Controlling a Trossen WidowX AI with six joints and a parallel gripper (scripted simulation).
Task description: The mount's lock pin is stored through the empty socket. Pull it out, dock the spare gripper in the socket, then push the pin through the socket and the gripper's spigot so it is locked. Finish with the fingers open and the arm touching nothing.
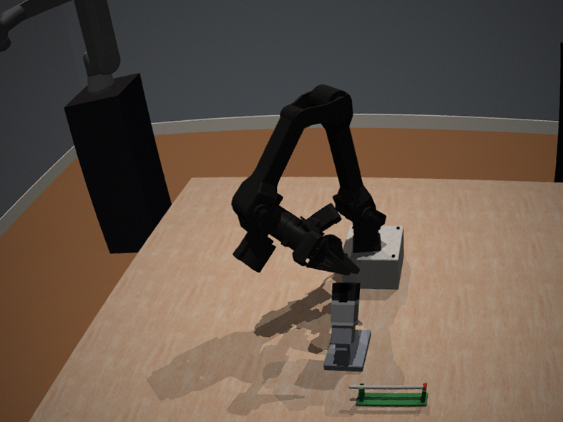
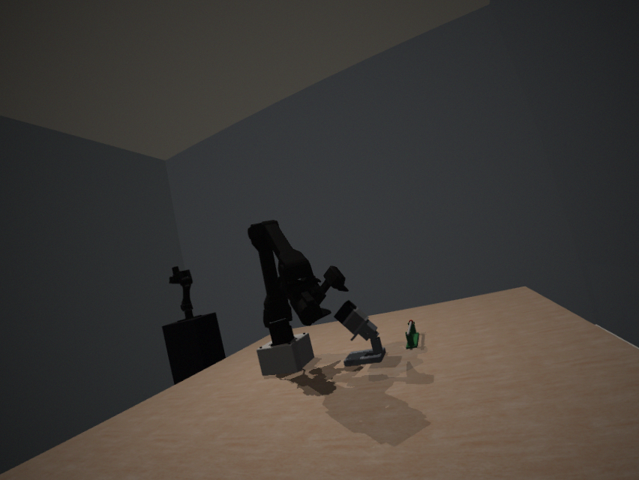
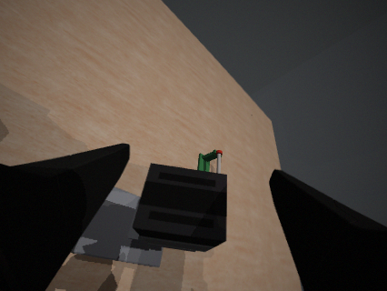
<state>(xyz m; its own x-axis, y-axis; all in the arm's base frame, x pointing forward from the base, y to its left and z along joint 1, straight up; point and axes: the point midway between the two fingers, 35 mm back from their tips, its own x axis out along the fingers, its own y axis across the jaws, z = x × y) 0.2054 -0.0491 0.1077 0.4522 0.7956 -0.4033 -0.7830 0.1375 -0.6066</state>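
Right now the green cradle is 190 mm ahead of my gripper tip, 70 mm to the left of it and 160 mm below it. Round my gripper tip: grey mount (60 mm ahead, 20 mm to the right, 130 mm below); spare gripper (40 mm ahead, 20 mm to the right, 60 mm below).
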